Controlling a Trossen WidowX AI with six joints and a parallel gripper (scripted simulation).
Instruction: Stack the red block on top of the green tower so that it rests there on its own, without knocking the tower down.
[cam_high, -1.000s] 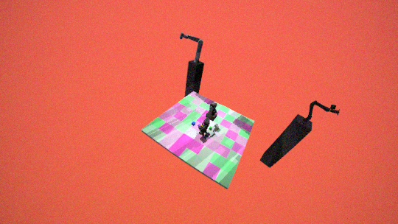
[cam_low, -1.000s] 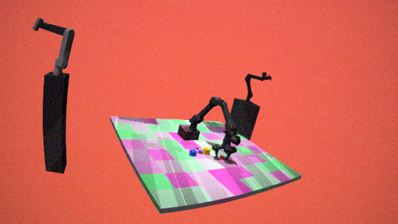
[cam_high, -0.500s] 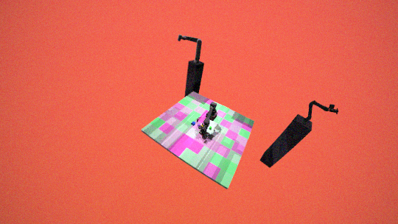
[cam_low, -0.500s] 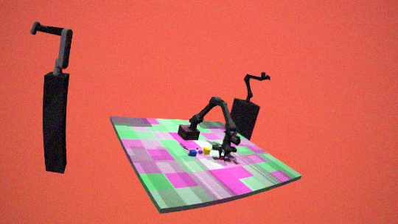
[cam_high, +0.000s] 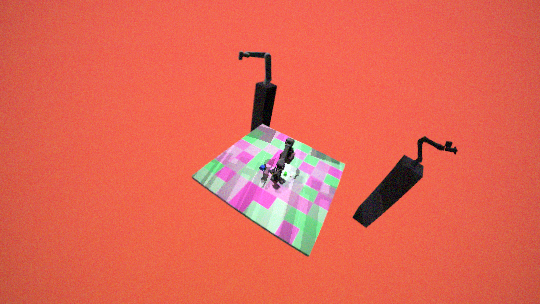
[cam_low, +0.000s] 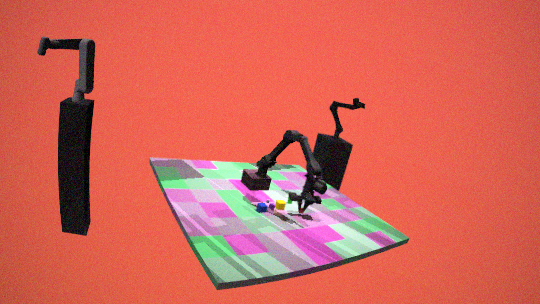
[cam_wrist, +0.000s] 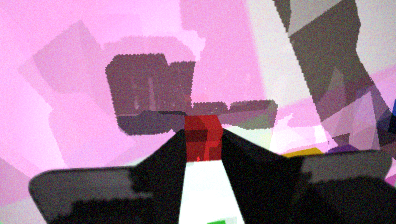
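Now: the yellow block 100 mm to the right of my gripper tip and 80 mm behind it. From my gripper tip the other things lie so: small purple block (150 mm to the right, 70 mm behind, 10 mm below); red block (right at my gripper tip); blue block (230 mm to the right, 30 mm behind, 10 mm below).
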